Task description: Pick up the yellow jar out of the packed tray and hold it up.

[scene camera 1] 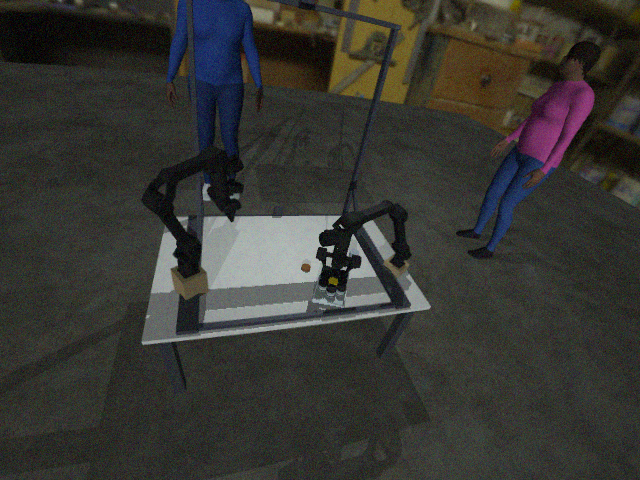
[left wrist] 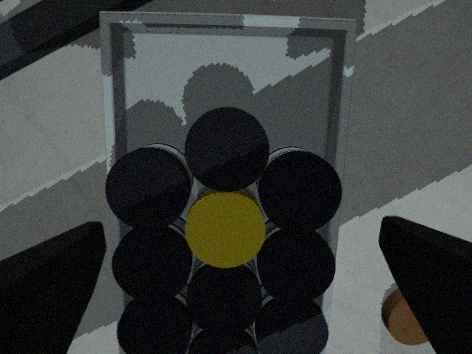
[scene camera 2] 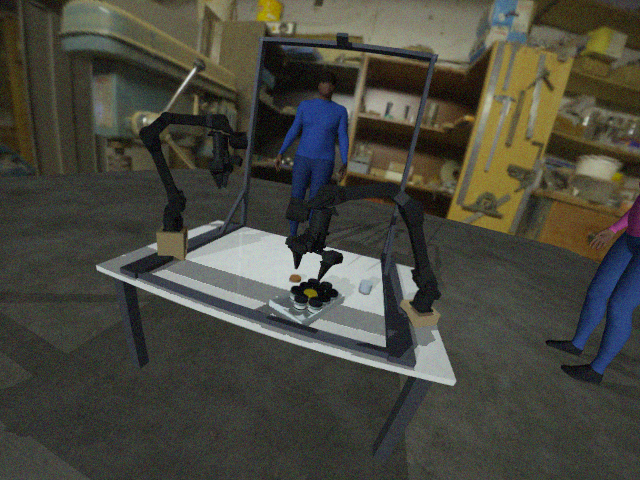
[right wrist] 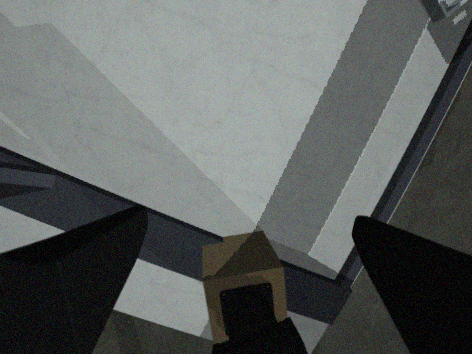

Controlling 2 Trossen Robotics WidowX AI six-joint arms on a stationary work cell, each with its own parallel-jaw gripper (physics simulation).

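Where they show: left gripper, fingertip midpoint: (scene camera 1: 334, 273) (left wrist: 244, 232) (scene camera 2: 307, 274); right gripper, fingertip midpoint: (scene camera 1: 227, 216) (scene camera 2: 222, 188) (right wrist: 252, 221); left arm's base at its link origin: (scene camera 1: 397, 262) (scene camera 2: 420, 307); right arm's base at its link origin: (scene camera 1: 188, 270) (scene camera 2: 172, 229) (right wrist: 248, 308).
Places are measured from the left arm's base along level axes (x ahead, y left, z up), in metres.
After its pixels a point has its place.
Observation:
The yellow-lidded jar (scene camera 1: 333, 281) @(x 0.382, y -0.111, z 0.000 m) (scene camera 2: 310, 292) @(x 0.380, y -0.114, z 0.000 m) (left wrist: 225, 230) @(x 0.379, y -0.114, z 0.000 m) stands in a clear tray (scene camera 1: 329, 303) @(x 0.472, y -0.046, z -0.024 m) (scene camera 2: 302, 321) @(x 0.432, y 0.004, z -0.020 m) (left wrist: 227, 22) @(x 0.470, y -0.052, z -0.020 m), closely ringed by several black-lidded jars. Its body is mostly hidden. My left gripper (scene camera 1: 334, 271) @(x 0.406, y -0.104, z 0.074 m) (scene camera 2: 308, 273) @(x 0.406, y -0.104, z 0.074 m) (left wrist: 244, 232) @(x 0.406, y -0.104, z 0.074 m) is open and empty above the tray, higher than the lids. In the left wrist view its fingers appear on either side of the jar group, with the yellow lid between them. My right gripper (scene camera 1: 232, 219) @(x 0.695, y -0.476, z 0.250 m) (scene camera 2: 221, 186) @(x 0.695, y -0.476, z 0.250 m) (right wrist: 252, 221) @(x 0.695, y -0.476, z 0.250 m) is open and empty, raised high above the left part of the table, far from the tray.
An orange-brown round object (scene camera 1: 306, 267) @(x 0.393, y -0.272, z -0.034 m) (scene camera 2: 295, 278) @(x 0.395, y -0.265, z -0.034 m) (left wrist: 407, 320) @(x 0.386, y -0.271, z -0.034 m) lies beside the tray, near one left finger in the left wrist view. A pale blue cup-like object (scene camera 2: 365, 286) @(x 0.133, y -0.175, z -0.017 m) stands right of the tray. Dark frame rails run along the table's edges. Two people stand beyond the table.

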